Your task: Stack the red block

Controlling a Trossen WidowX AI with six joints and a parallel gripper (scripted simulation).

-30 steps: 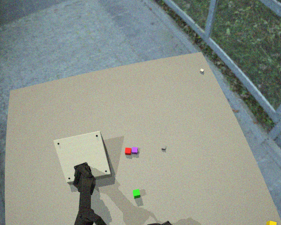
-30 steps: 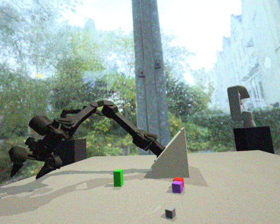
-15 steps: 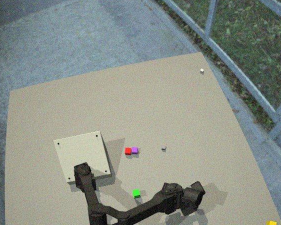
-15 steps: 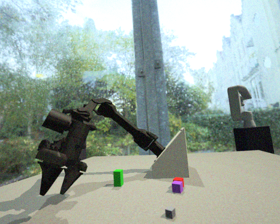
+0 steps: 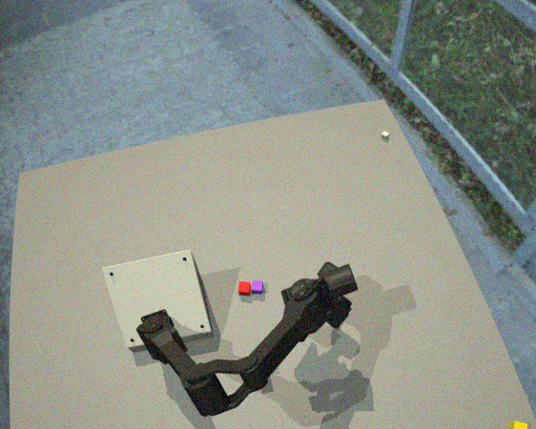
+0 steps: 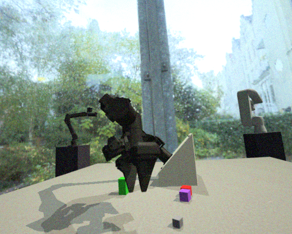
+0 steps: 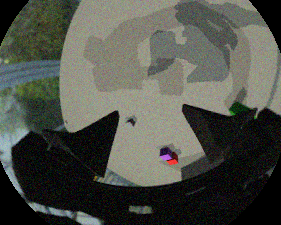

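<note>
Now: gripper tip 15 cm past the red block, 13 cm to the right of it and 5 cm above it. Also, from my gripper tip: yellow block: 48 cm to the right, 34 cm ahead, 5 cm below; then small grey cube: 9 cm to the left, 6 cm below, 2 cm ahead; then purple block: 12 cm to the left, 12 cm behind, 5 cm below.
</note>
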